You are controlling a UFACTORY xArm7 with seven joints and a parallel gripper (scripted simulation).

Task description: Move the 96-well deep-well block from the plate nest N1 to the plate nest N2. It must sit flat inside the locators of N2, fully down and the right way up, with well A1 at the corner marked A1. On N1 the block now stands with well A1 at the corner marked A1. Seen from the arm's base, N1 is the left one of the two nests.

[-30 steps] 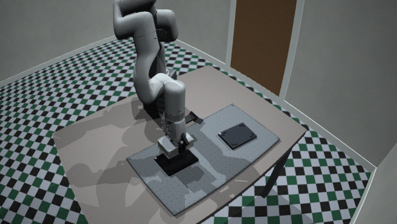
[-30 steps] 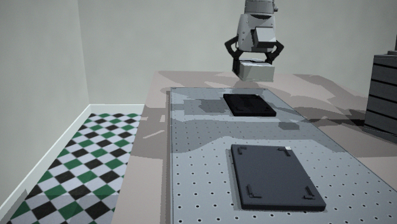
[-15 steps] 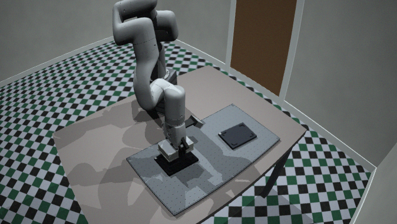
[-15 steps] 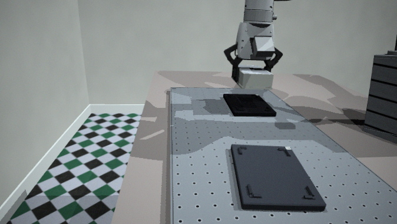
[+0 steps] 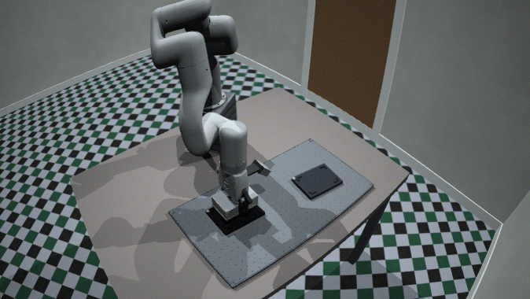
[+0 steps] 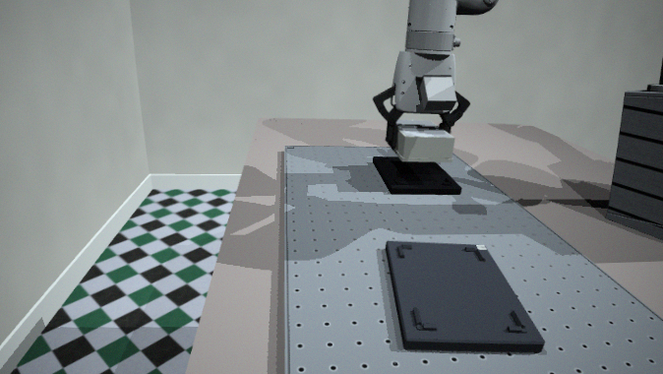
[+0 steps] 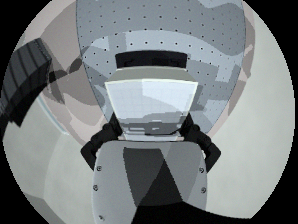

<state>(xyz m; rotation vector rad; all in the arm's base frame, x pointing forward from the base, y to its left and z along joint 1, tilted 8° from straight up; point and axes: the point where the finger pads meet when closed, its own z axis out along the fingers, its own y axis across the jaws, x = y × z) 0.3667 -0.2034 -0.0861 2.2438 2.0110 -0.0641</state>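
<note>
Now: hand 60 mm above the plate nest N2. The rest, counted from my hand: white A1 mark: 20 mm ahead, 270 mm to the left, 60 mm below; plate nest N1: 90 mm ahead, 330 mm to the left, 60 mm below; 96-well deep-well block: right at my hand.
</note>
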